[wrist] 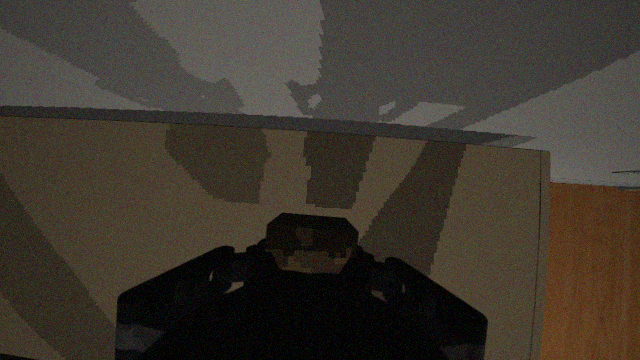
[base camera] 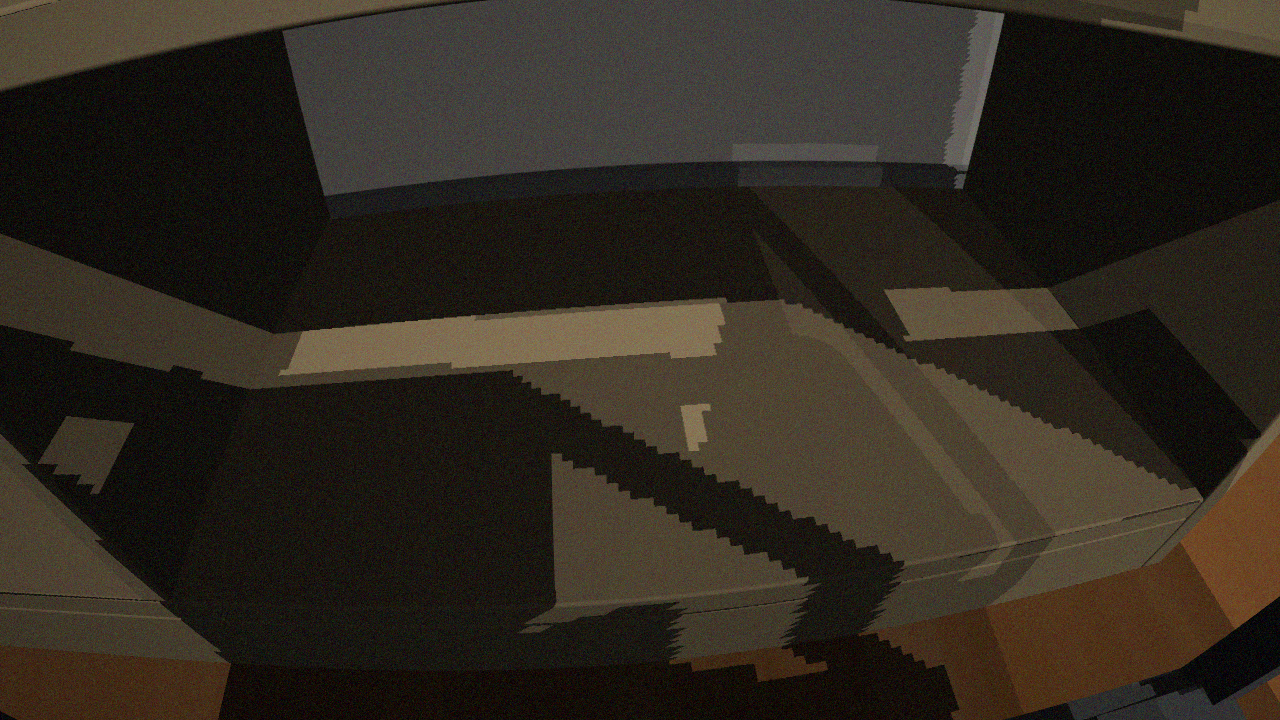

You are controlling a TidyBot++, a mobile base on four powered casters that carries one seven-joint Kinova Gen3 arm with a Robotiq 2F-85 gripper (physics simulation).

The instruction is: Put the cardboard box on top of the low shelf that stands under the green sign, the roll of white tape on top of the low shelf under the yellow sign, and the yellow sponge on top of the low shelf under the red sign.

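Frame: origin at the arm's base, x ahead, y left, z up, level; centimetres.
Seen in the pictures: gripper, fingertip midpoint: (wrist: 311, 246).
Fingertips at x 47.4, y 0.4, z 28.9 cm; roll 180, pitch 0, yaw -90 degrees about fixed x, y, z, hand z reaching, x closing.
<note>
A point is followed by its place in that frame.
In the wrist view my gripper (wrist: 311, 246) {x 47.4, y 0.3, z 28.9 cm} is shut on a small brown blocky thing, the cardboard box (wrist: 310, 237) {x 49.8, y 0.4, z 33.9 cm}, which shows dimly between the dark fingers. It hangs just over the tan top board of a low shelf (wrist: 154, 218) {x 46.6, y 22.8, z 21.3 cm}, near the board's middle. Shadows of the arm and fingers fall on the board. The base camera looks from close up at the same shelf (base camera: 795, 446) {x 32.4, y -9.2, z -31.7 cm}, showing its tan boards and dark openings. No coloured sign, white tape roll or yellow sponge is in view.
A grey wall (wrist: 232, 46) {x 63.5, y 7.8, z 32.4 cm} (base camera: 637, 99) {x 63.7, y -3.2, z -24.5 cm} stands right behind the shelf. Orange wooden floor (wrist: 557, 273) {x 15.2, y -136.6, z -39.6 cm} (base camera: 1091, 633) {x 21.1, y -28.1, z -39.6 cm} shows past the shelf's right end. The shelf's right edge (wrist: 543, 234) {x 48.4, y -34.9, z 21.3 cm} lies close to the frame's side.
</note>
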